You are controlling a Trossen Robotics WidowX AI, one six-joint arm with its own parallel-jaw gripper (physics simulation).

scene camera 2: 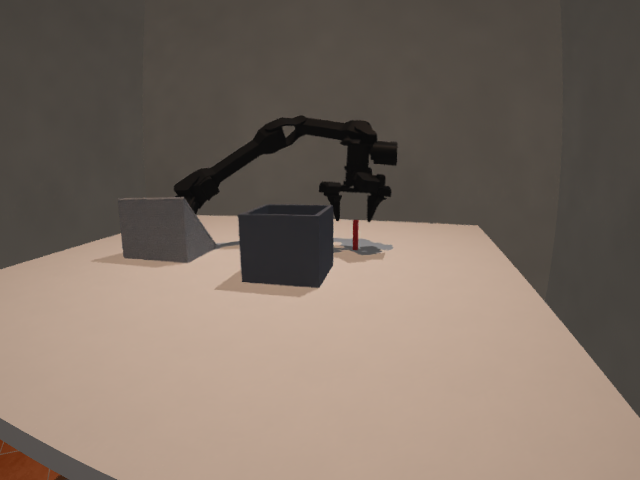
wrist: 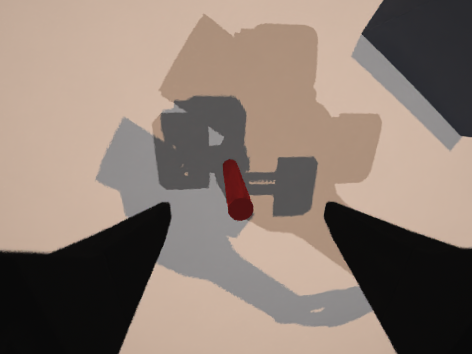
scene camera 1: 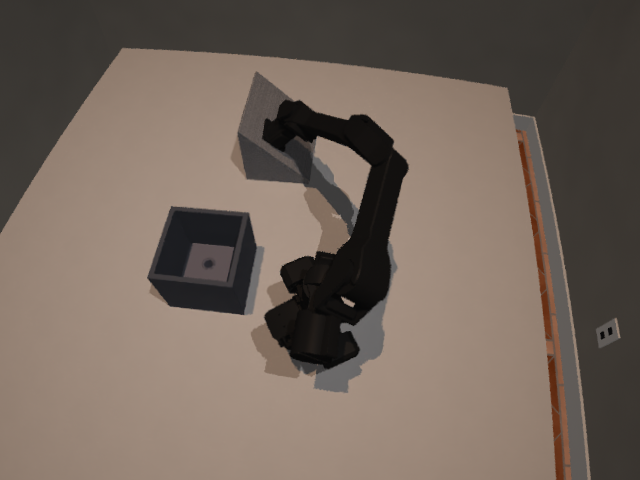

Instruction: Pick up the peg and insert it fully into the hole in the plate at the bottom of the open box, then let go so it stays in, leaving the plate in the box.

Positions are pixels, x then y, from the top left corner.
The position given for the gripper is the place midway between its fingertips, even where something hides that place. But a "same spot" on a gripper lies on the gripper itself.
Labels:
gripper: scene camera 2; wrist; scene camera 1 315, 323
pale plate: scene camera 1 212, 262; not seen in scene camera 2 (hidden by a dark box); not seen in the wrist view (out of frame)
same spot on gripper: (wrist: 91, 289) = (scene camera 2: 373, 200)

